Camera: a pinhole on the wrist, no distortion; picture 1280 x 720 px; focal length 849.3 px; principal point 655.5 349.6 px. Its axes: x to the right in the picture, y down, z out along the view. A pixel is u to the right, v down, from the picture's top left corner.
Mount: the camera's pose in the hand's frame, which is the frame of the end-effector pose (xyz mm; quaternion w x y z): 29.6 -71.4 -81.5 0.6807 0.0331 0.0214 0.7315
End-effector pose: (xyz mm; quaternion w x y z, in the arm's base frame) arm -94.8 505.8 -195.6 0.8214 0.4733 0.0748 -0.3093
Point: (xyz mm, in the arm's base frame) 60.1 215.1 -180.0
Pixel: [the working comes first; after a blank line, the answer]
In the camera's frame: 58.1 -195.1 317.9

outside the picture
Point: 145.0 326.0 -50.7
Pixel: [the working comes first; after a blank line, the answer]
In the camera's frame: 243.0 -176.8 276.9

outside the picture
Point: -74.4 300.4 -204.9
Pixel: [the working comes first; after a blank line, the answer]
In the camera's frame: 1.3 -61.6 247.7

660 138
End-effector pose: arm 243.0 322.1 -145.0 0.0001 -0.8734 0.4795 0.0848
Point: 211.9 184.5 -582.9
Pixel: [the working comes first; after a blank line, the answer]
In the camera's frame: 136.1 -104.7 513.5

881 176
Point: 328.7 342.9 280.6
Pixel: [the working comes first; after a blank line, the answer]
In the camera's frame: 20.7 36.4 -353.2

behind the camera
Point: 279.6 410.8 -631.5
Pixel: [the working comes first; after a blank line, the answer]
In the camera's frame: -34.8 58.8 560.7

603 439
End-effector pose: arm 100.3 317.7 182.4 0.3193 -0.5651 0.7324 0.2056
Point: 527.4 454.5 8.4
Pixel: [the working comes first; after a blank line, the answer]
In the camera's frame: -276.5 121.2 393.7

59 611
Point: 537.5 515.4 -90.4
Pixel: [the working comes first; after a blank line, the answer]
In the camera's frame: -263.1 103.8 508.1

216 523
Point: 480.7 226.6 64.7
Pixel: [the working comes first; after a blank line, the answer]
In the camera's frame: -311.0 -18.7 202.5

outside the picture
